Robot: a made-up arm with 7 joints. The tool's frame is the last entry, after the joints. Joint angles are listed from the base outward.
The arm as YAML. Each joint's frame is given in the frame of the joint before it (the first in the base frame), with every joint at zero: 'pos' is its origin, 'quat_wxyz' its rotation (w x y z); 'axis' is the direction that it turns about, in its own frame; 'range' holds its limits. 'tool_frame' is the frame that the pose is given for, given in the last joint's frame.
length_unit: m
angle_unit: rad
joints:
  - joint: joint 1
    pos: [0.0, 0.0, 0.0]
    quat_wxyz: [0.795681, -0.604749, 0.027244, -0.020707]
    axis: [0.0, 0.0, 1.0]
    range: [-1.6, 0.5]
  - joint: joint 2
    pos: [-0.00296, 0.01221, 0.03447]
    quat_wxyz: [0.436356, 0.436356, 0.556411, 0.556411]
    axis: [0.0, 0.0, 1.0]
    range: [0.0, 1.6]
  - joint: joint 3
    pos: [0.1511, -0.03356, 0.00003]
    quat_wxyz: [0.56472, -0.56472, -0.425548, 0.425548]
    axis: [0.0, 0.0, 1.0]
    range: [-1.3, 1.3]
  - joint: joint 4
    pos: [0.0, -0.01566, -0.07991]
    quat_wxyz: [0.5, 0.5, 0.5, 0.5]
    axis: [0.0, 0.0, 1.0]
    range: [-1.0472, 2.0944]
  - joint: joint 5
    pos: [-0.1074, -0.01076, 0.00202]
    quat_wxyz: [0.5, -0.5, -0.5, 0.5]
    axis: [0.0, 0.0, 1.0]
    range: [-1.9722, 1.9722]
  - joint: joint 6
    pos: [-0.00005, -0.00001, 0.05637]
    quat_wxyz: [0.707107, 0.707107, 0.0, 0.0]
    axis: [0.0, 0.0, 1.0]
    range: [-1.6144, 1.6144]
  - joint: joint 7
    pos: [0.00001, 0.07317, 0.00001]
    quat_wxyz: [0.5, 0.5, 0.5, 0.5]
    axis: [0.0, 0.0, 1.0]
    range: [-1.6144, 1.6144]
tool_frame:
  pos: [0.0, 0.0, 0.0]
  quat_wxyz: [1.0, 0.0, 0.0, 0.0]
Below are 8 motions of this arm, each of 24 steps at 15 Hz.
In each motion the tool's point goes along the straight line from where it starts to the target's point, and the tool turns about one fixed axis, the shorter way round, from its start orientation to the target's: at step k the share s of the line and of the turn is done. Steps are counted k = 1, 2, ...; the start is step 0. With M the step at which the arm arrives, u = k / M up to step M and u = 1 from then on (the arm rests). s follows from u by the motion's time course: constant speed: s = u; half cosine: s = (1 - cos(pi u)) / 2; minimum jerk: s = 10 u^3 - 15 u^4 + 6 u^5.
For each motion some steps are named. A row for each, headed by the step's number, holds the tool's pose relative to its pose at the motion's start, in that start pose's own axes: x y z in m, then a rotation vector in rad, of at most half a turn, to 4 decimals.
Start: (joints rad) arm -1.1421 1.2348 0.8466 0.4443 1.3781 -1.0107 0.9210
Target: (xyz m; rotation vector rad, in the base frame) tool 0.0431 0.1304 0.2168 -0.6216 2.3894 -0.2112
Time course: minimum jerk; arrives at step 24
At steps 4, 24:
4: 0.0058 0.0065 0.0027 -0.0040 -0.0356 0.0477
24: 0.1636 0.1841 0.0753 -0.1121 -1.0018 1.3434

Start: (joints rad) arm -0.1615 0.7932 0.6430 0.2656 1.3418 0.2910 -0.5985
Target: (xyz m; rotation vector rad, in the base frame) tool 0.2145 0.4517 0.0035 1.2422 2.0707 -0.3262
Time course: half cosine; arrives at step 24
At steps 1, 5, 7, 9, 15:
1: 0.0002 0.0005 -0.0003 0.0021 0.0007 -0.0038
5: 0.0052 0.0132 -0.0065 0.0510 0.0172 -0.0907
7: 0.0099 0.0250 -0.0124 0.0966 0.0325 -0.1717
9: 0.0156 0.0394 -0.0196 0.1524 0.0513 -0.2710
15: 0.0349 0.0883 -0.0438 0.3413 0.1149 -0.6070

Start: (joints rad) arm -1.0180 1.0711 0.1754 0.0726 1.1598 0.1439 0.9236
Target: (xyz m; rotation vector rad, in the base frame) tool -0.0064 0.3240 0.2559 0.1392 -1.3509 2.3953
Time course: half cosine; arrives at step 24
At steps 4, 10, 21, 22, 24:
4: 0.0092 0.0135 -0.0166 0.0109 0.0668 0.0513
10: 0.0509 0.0745 -0.0918 0.0601 0.3696 0.2836
21: 0.1321 0.1933 -0.2383 0.1561 0.9593 0.7361
22: 0.1350 0.1976 -0.2435 0.1595 0.9802 0.7522
24: 0.1373 0.2010 -0.2477 0.1623 0.9972 0.7652

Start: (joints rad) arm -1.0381 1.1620 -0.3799 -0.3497 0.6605 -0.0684 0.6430
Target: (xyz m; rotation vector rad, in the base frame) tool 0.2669 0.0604 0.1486 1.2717 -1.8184 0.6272
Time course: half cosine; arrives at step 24
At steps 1, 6, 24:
1: 0.0003 0.0002 -0.0001 0.0008 0.0000 0.0012
6: 0.0112 0.0070 -0.0037 0.0288 0.0010 0.0401
24: 0.0766 0.0478 -0.0255 0.1970 0.0071 0.2742

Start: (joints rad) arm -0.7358 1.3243 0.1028 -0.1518 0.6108 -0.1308 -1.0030
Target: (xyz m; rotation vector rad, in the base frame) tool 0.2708 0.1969 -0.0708 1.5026 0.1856 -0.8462
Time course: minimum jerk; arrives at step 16
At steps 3, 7, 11, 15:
3: 0.0027 -0.0069 0.0033 -0.0194 -0.0225 -0.0093
7: 0.0215 -0.0547 0.0257 -0.1529 -0.1770 -0.0736
11: 0.0458 -0.1168 0.0549 -0.3264 -0.3779 -0.1571
15: 0.0557 -0.1421 0.0668 -0.3972 -0.4598 -0.1911

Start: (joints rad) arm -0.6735 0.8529 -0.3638 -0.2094 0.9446 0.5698 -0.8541
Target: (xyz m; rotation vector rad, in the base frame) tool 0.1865 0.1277 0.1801 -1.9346 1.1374 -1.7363
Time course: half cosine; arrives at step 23
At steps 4, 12, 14, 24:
4: -0.0167 0.0117 -0.0037 0.0961 0.0623 0.1570
12: -0.1227 0.0859 -0.0268 0.7055 0.4570 1.1522
14: -0.1533 0.1074 -0.0335 0.8816 0.5710 1.4398
24: -0.2297 0.1609 -0.0502 1.3208 0.8555 2.1572

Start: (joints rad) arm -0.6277 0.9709 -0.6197 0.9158 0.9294 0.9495 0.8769
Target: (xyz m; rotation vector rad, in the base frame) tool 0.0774 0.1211 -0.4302 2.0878 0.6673 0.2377
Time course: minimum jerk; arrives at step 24
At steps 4, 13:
4: -0.0116 0.0050 0.0040 -0.0164 -0.0132 -0.0246
13: -0.1886 0.0807 0.0645 -0.2670 -0.2143 -0.4001

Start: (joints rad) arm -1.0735 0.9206 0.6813 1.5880 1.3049 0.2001 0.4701
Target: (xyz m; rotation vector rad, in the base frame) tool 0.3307 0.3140 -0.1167 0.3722 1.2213 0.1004
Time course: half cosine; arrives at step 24
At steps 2, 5, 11, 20, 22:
2: -0.0005 0.0008 0.0011 -0.0048 0.0018 -0.0203
5: -0.0033 0.0047 0.0069 -0.0290 0.0109 -0.1230
11: -0.0139 0.0199 0.0288 -0.1220 0.0459 -0.5175
20: -0.0299 0.0426 0.0619 -0.2619 0.0985 -1.1106
22: -0.0315 0.0449 0.0652 -0.2759 0.1038 -1.1701

